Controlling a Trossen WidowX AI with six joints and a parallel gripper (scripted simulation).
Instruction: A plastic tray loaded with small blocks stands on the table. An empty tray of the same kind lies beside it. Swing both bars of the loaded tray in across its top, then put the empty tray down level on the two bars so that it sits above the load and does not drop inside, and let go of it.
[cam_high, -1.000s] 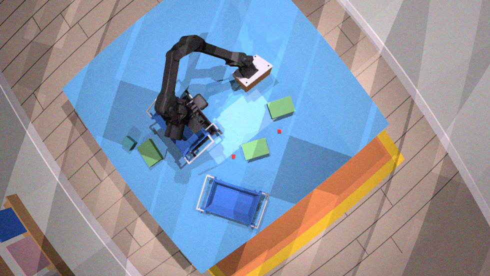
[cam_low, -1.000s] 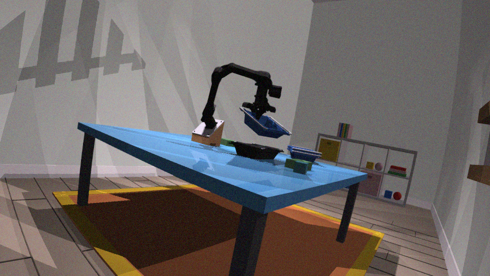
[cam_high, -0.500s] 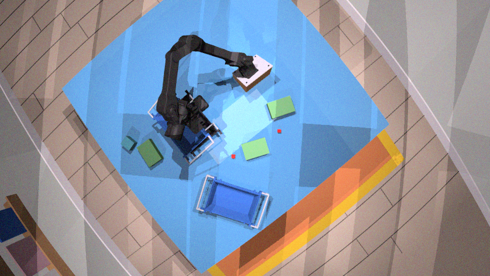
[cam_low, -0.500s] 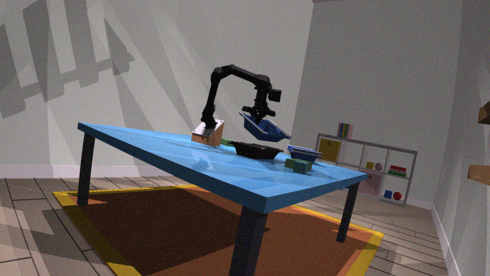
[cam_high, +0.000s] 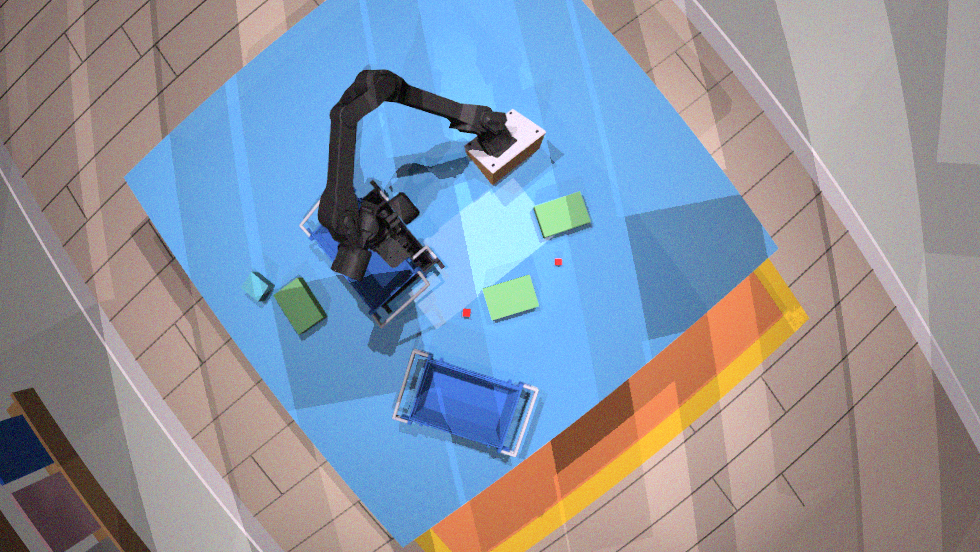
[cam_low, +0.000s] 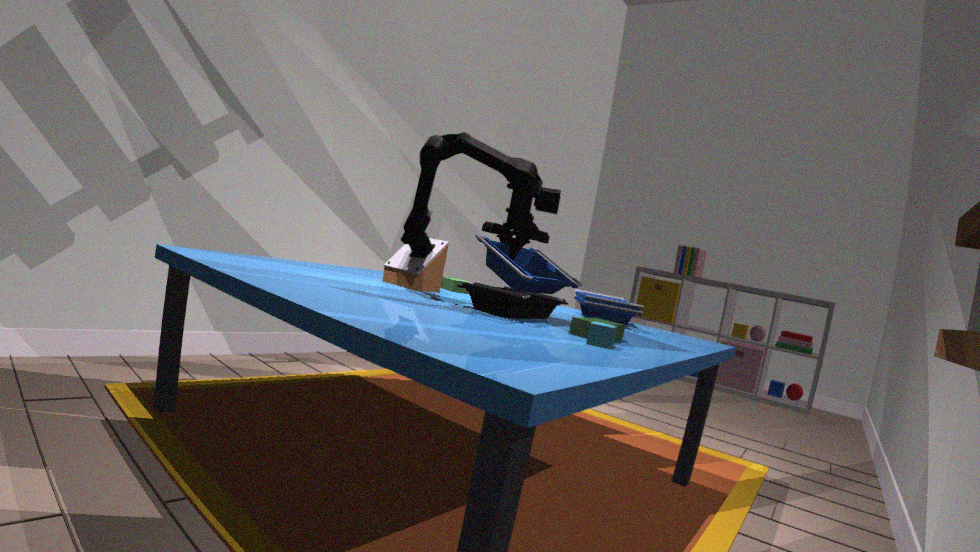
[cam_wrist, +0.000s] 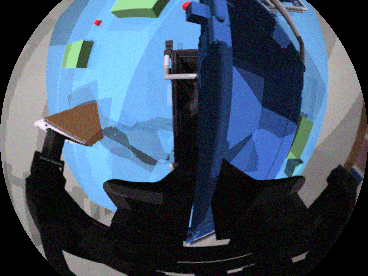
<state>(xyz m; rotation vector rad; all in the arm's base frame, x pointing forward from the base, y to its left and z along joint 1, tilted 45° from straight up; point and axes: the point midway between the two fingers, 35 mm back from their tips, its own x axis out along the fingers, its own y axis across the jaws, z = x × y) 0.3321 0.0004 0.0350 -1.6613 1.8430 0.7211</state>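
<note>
Right now the blue plastic tray is 7 cm ahead of my gripper tip. From my gripper tip the other things lie so: teal cube 35 cm ahead, 15 cm to the right, 11 cm below.
</note>
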